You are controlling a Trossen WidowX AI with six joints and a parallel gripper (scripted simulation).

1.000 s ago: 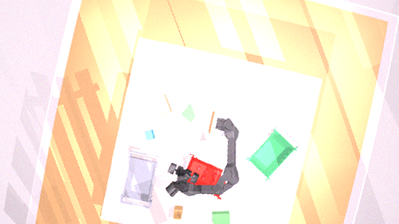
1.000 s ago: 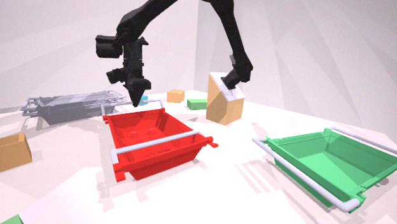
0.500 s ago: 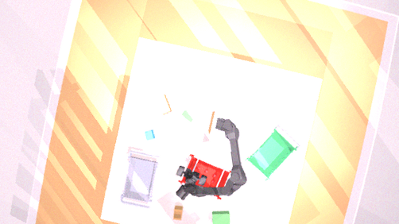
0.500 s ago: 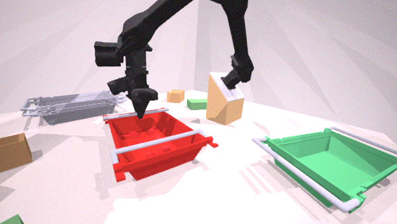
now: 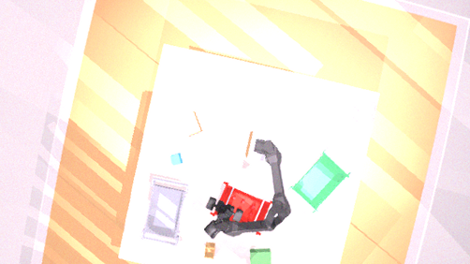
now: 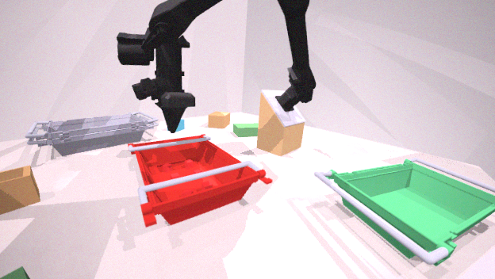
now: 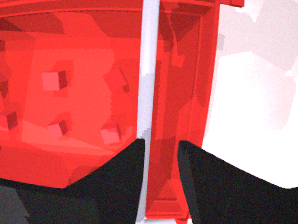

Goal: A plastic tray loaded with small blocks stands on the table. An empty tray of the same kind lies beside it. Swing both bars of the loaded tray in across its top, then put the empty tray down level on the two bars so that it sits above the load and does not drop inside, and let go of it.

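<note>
My gripper tip is now 500 mm to the right of the green tray, 210 mm past it and 40 mm above it. Round my gripper tip: brown box (310 mm ahead, 70 mm below, 30 mm to the right); then blue cube (320 mm to the right, 170 mm behind, 70 mm below).
</note>
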